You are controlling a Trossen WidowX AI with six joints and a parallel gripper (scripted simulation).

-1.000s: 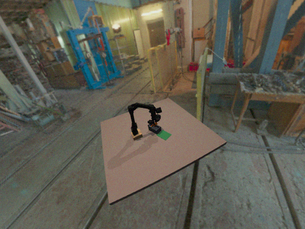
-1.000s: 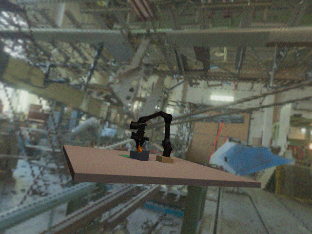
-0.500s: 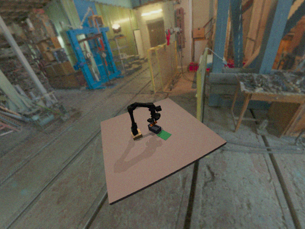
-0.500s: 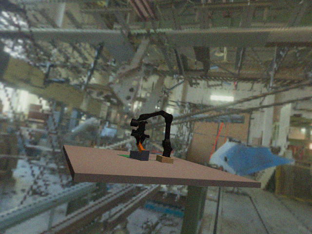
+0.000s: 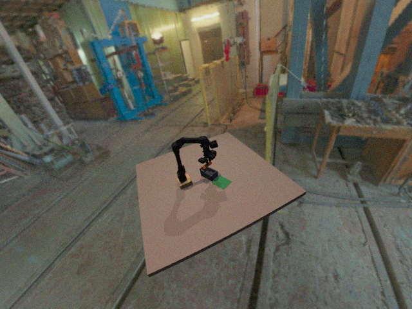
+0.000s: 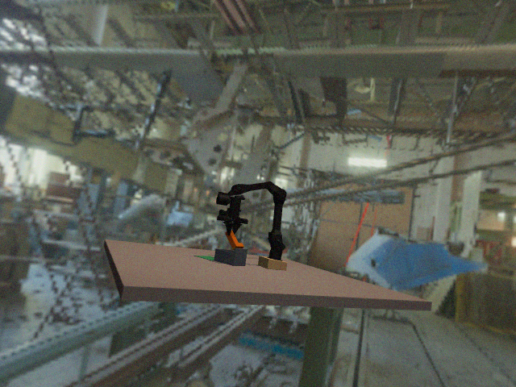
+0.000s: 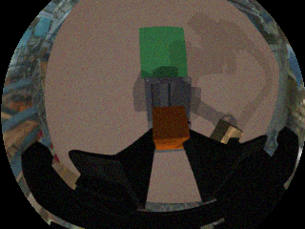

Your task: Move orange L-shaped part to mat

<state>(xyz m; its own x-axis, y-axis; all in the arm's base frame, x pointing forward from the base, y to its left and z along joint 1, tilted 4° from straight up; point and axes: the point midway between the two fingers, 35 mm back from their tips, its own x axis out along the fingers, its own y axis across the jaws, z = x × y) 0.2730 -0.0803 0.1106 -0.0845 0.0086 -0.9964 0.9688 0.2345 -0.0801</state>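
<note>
The green mat is 20 mm ahead of my gripper tip, 150 mm to the right of it and 160 mm below it. From my gripper tip the other things lie so: orange L-shaped part (20 mm behind, 30 mm to the left, 30 mm below).
</note>
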